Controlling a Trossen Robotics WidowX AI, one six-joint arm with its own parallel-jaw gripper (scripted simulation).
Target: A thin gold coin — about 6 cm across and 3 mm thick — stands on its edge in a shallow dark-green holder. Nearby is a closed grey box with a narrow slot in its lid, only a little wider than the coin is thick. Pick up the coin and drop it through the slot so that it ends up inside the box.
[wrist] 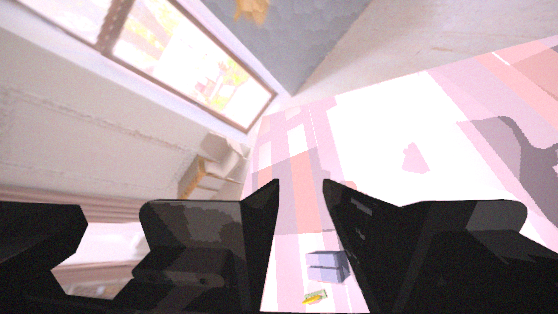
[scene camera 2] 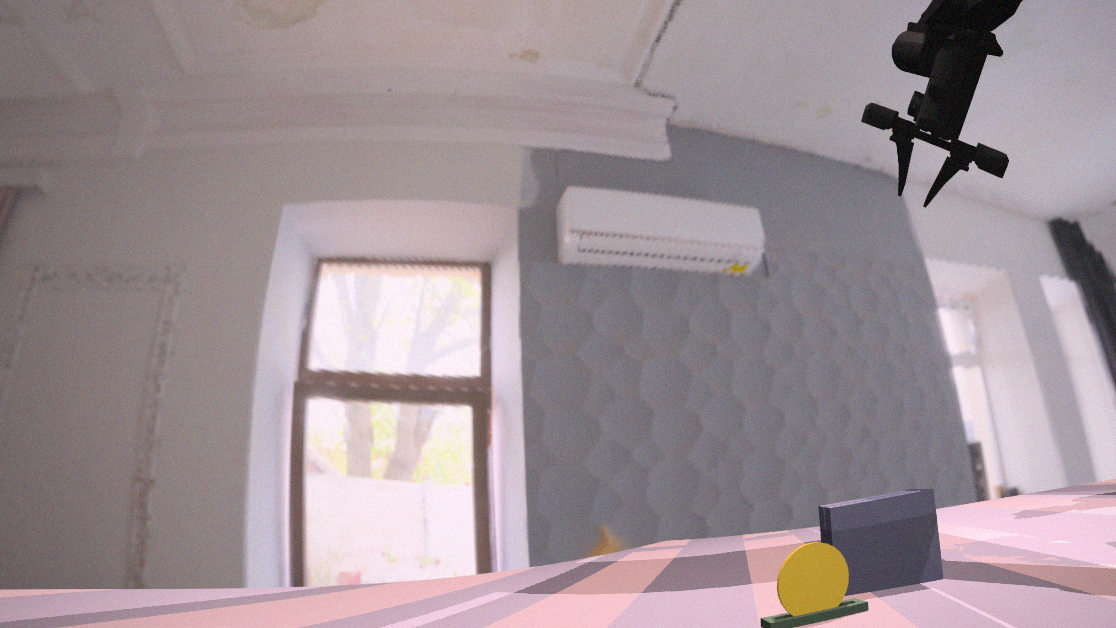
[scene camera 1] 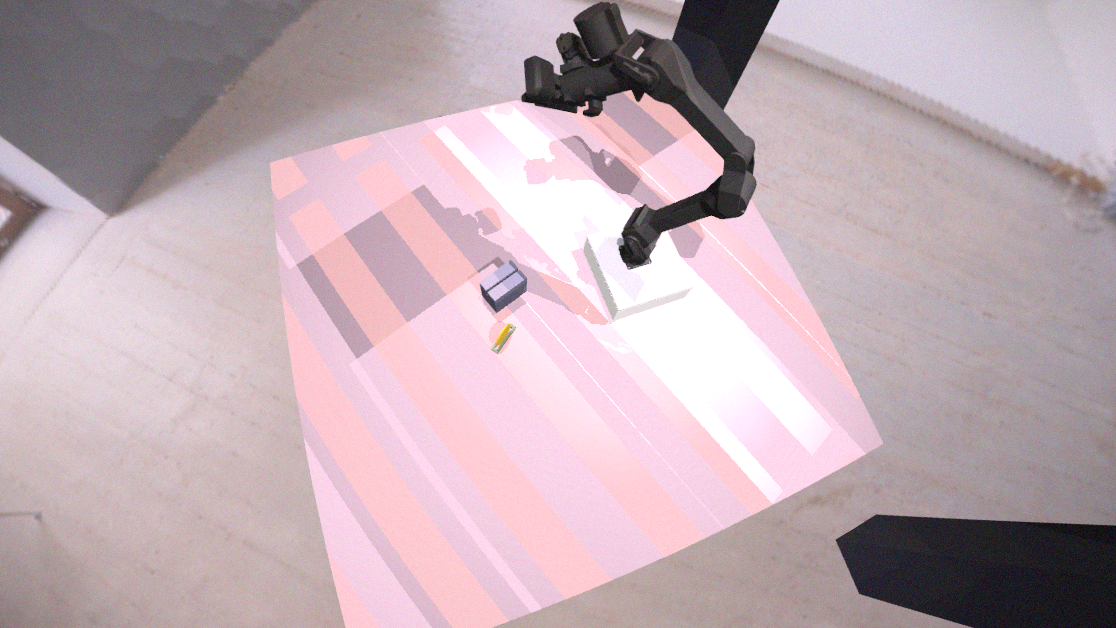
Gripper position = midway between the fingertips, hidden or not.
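My gripper (scene camera 2: pixel 912 201) is in sight. You'd spot the same gripper (scene camera 1: pixel 528 101) (wrist: pixel 300 184) from those cameras as well.
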